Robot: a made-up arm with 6 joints.
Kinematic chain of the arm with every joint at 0, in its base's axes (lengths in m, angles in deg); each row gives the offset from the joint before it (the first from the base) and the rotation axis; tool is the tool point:
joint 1: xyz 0 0 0.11 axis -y
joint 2: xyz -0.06 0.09 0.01 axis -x
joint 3: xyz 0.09 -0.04 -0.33 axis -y
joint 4: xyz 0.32 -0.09 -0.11 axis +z
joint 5: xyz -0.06 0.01 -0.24 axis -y
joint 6: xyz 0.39 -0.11 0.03 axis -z
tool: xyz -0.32 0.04 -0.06
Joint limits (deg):
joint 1: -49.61..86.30
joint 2: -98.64..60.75
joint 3: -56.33..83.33
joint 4: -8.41..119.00
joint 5: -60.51..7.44
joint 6: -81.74..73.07
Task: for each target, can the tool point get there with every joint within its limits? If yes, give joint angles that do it. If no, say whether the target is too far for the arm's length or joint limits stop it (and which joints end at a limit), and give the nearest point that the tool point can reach.
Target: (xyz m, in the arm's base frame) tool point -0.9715 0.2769 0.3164
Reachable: no: joint limits stop it (at a limit: joint 1, joint 3, joint 6) | nearest point -0.8415 0.3094 -0.0019 | short by 0.345 m
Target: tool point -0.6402 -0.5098 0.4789
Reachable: no: joint limits stop it (at a limit: joint 1, joint 3, joint 6) | nearest point -0.5100 -0.5897 0.2728 | short by 0.257 m
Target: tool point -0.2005 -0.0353 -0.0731
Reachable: no: joint limits stop it (at a limit: joint 3, joint 4, joint 5, joint 6) | nearest point -0.3792 -0.1424 -0.2363 | short by 0.265 m
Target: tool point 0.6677 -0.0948 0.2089
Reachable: yes | joints 28.67 14.99 44.05 92.45 -4.73 -15.46
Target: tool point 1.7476 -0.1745 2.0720
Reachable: no: too far | nearest point 0.8956 -0.0486 0.9017 | short by 1.453 m
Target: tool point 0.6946 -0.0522 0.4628
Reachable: yes | joints 41.36 -59.14 59.47 54.73 -21.70 -58.44
